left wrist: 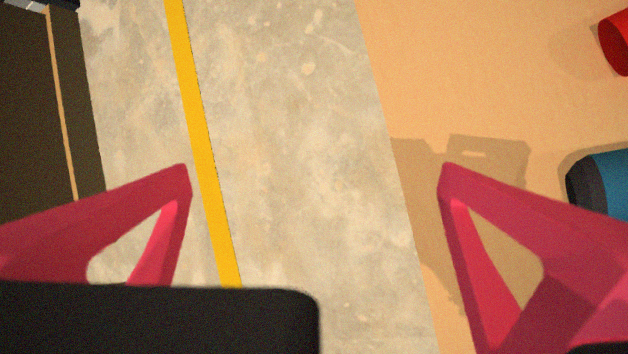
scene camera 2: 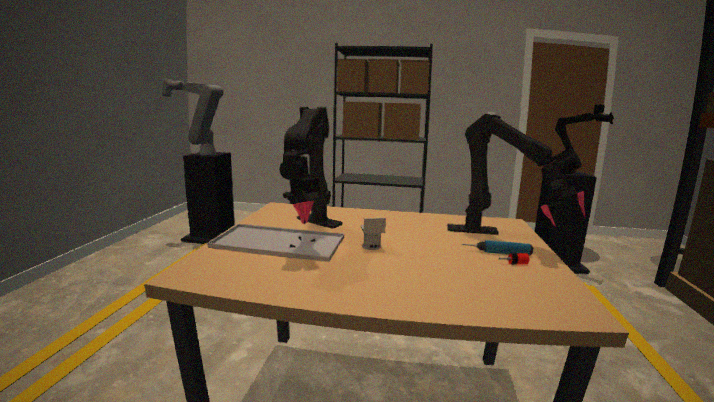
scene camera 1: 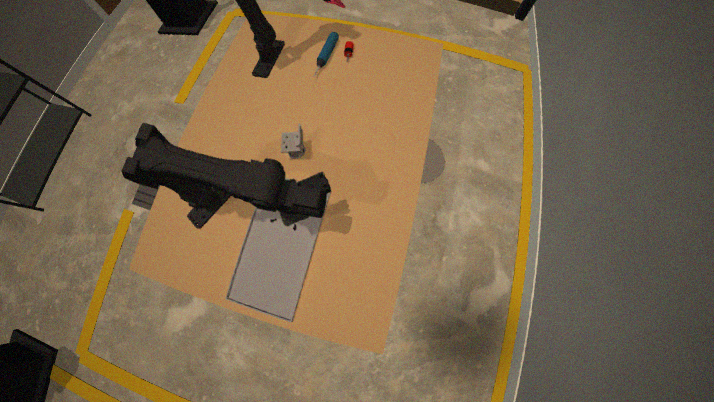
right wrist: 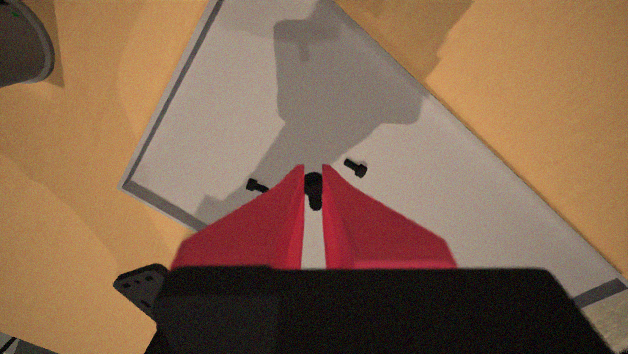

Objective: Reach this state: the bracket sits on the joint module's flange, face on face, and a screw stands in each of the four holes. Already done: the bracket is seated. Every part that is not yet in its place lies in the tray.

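Places are measured from the left arm's base along level axes (x back, y right, z up), in metres.
Where they show: left gripper, fingertip midpoint: [left wrist: 314, 177] [scene camera 2: 570, 222]; right gripper, fingertip midpoint: [scene camera 2: 304, 222] [right wrist: 313, 176]; left arm's base, origin of the base link: [scene camera 2: 472, 230] [scene camera 1: 269, 58]; right arm's base, origin of the base link: [scene camera 2: 319, 221] [scene camera 1: 213, 201].
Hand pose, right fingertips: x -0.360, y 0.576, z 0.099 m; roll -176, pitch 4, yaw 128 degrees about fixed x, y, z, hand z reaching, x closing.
Each offset is from my right fingertips to the top centre of the thing. "pt": to the spot under its first point. Level surfaces: height alone.
The grey bracket [scene camera 1: 291, 142] [scene camera 2: 375, 226] sits on the joint module @[dx +0.102, dy -0.203, dz -0.035 m] [scene camera 2: 371, 242]; small dark holes show in its plate in scene camera 1, too small to tell whether any is filled. The tray @[dx +0.056, dy +0.116, dz -0.083 m] [scene camera 1: 260, 280] [scene camera 2: 230, 248] [right wrist: 165, 107] holds loose black screws, among them one screw @[dx +0.088, dy +0.000, dz -0.084 m] [right wrist: 257, 185] and another screw @[dx +0.021, dy +0.049, dz -0.084 m] [scene camera 1: 295, 227] [right wrist: 356, 167]. My right gripper [scene camera 2: 304, 222] [right wrist: 313, 176] is shut on a black screw @[dx +0.006, dy +0.006, dz +0.008 m] [right wrist: 314, 189], above the tray; its fingers are hidden in scene camera 1. My left gripper [scene camera 2: 569, 221] [left wrist: 314, 177] is open and empty, off the table's right side in scene camera 2.
A blue screwdriver-like tool @[pt dx +0.118, dy -0.639, dz -0.062 m] [scene camera 1: 328, 49] [scene camera 2: 507, 247] [left wrist: 612, 180] and a short red one @[dx +0.043, dy -0.660, dz -0.065 m] [scene camera 1: 349, 48] [scene camera 2: 520, 258] [left wrist: 617, 42] lie on the table @[dz -0.099 m] [scene camera 1: 360, 280] [scene camera 2: 400, 295], near the left arm's base. The bracket stands between them and the tray.
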